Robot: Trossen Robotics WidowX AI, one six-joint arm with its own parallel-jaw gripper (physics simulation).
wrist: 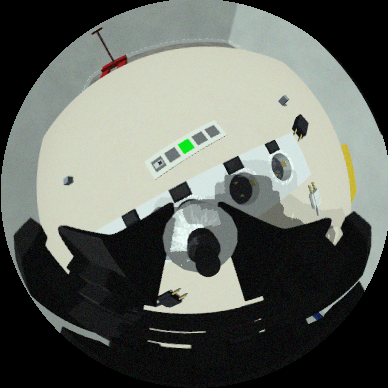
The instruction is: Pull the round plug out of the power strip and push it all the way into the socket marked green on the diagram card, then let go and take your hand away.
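Places are measured from the arm's base along level axes (x back, y up, z left), in metres.
Where they show: gripper, fingertip midpoint: (195,206).
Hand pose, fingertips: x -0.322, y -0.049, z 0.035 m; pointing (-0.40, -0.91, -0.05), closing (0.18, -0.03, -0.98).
Things, the pixels of their centre, and the offset from my fingertips. "pt": a spot on its surface instead.
- white power strip at a spot on its surface: (300,159) pt dy -0.023, dx -0.032, dz -0.171 m
- diagram card at a spot on its surface: (149,165) pt dy -0.071, dx -0.071, dz +0.059 m
- black two-pin plug at the middle of its body: (299,127) dy -0.062, dx -0.117, dz -0.273 m
- pale plug at the middle of its body: (314,193) dy -0.066, dx +0.041, dz -0.264 m
- black plug at the middle of its body: (171,297) dy -0.066, dx +0.175, dz +0.079 m
A round grey, translucent-looking plug (180,232) with a dark round stem is held between the fingers of my gripper (195,206), which is shut on it. The white power strip (300,159) runs diagonally behind and below the plug, with black squares along its far edge. Two round sockets show right of the plug, a dark one (241,189) and a paler one (281,167) at the right end. The plug and fingers hide the strip's middle and left sockets; whether the plug touches the strip cannot be told. The diagram card (149,165) lies beyond the strip, its middle square (186,146) green.
A black two-pin plug (300,125) lies beyond the strip's right end, a pale plug (314,197) at the right, and another black plug (170,298) near the gripper's base. Small grey blocks (283,100) (68,180) lie on the table. A red object (114,66) stands past the far edge.
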